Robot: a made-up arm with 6 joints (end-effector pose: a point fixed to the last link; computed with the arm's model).
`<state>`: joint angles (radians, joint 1 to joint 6).
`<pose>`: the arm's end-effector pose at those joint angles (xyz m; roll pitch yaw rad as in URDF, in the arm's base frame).
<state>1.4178 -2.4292 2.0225 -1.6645 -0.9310 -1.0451</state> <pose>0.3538 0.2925 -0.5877 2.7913 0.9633 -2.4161</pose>
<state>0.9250 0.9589 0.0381 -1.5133 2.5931 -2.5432</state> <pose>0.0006 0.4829 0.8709 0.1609 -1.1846 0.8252</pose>
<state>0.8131 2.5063 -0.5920 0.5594 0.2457 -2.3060</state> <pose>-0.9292 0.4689 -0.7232 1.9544 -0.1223 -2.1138</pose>
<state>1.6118 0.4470 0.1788 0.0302 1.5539 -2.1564</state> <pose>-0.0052 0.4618 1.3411 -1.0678 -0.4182 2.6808</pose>
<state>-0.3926 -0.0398 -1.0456 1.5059 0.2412 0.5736</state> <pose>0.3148 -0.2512 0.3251 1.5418 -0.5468 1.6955</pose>
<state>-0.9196 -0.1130 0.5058 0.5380 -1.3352 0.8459</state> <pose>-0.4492 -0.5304 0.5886 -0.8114 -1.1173 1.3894</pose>
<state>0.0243 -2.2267 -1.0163 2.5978 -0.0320 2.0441</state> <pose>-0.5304 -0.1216 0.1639 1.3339 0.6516 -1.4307</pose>
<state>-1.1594 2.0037 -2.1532 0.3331 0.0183 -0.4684</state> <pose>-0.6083 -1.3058 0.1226 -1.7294 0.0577 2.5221</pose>
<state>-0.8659 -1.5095 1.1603 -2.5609 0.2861 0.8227</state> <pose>-0.5122 -0.0086 -0.4379 2.3408 -0.3925 -0.9964</pose>
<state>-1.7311 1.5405 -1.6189 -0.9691 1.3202 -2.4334</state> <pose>-0.1911 -1.3034 -0.5639 1.8250 0.2015 -1.2053</pose>
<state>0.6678 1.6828 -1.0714 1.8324 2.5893 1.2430</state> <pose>-0.1419 0.7441 0.3005 2.0936 0.1670 2.7614</pose>
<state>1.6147 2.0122 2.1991 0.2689 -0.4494 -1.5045</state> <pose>0.6101 1.1019 -0.1410 -1.9932 0.6939 -0.8689</pose>
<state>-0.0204 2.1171 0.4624 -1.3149 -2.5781 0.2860</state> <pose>-0.9122 -0.1879 -0.1775 2.2720 0.3359 1.1907</pose>
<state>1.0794 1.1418 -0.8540 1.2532 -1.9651 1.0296</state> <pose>-0.2822 0.5140 0.0653 -2.7738 -0.4208 2.3627</pose>
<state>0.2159 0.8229 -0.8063 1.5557 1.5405 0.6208</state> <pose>-0.0089 0.0241 0.7500 1.0194 0.0351 2.2984</pose>
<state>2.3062 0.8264 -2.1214 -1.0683 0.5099 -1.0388</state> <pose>0.6828 1.3346 0.3781 -2.1027 -0.7165 -0.3837</pose>
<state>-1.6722 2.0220 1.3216 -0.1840 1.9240 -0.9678</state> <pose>0.6332 -1.2744 -0.2545 1.1516 0.7372 1.6268</pose>
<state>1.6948 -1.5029 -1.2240 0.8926 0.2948 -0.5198</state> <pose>-0.3930 -0.3971 -0.3958 2.5625 0.4409 0.4849</pose>
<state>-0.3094 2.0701 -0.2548 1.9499 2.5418 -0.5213</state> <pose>-0.7681 -0.0799 0.5929 -1.3619 0.6621 0.8982</pose>
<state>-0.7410 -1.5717 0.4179 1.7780 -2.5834 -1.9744</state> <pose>-0.0972 0.2305 -0.2278 1.4041 0.4815 -2.6558</pose>
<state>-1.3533 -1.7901 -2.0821 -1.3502 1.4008 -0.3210</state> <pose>0.0888 0.6652 0.7620 0.2596 0.8968 3.0339</pose>
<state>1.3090 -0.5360 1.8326 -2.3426 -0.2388 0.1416</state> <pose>0.3074 -0.2950 -0.0405 -2.8806 0.1349 3.1048</pose>
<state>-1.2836 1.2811 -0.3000 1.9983 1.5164 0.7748</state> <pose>0.1056 -0.2020 0.6000 0.3458 -0.2015 -2.2284</pose>
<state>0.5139 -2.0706 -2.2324 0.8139 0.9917 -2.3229</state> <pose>0.6079 0.3206 -0.6423 1.5775 0.8795 2.1930</pose>
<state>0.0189 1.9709 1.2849 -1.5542 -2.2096 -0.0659</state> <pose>-0.9063 0.0258 -0.3132 2.6006 -0.5485 1.9192</pose>
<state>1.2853 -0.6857 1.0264 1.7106 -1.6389 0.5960</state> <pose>0.2467 0.3547 0.3044 0.9799 -1.0064 2.7466</pose>
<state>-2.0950 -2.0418 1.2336 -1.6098 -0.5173 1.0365</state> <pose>-0.4920 -0.2248 -0.5383 2.1786 -0.0809 -0.6926</pose>
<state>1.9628 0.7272 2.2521 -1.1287 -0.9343 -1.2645</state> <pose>0.5175 0.3131 0.8353 0.2771 -0.5809 1.2031</pose>
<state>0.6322 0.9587 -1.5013 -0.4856 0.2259 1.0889</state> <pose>-1.1212 0.8659 0.6094 -1.2951 1.0452 0.9182</pose>
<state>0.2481 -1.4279 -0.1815 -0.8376 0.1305 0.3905</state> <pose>0.8028 0.2502 0.5256 1.3220 1.1550 1.9452</pose>
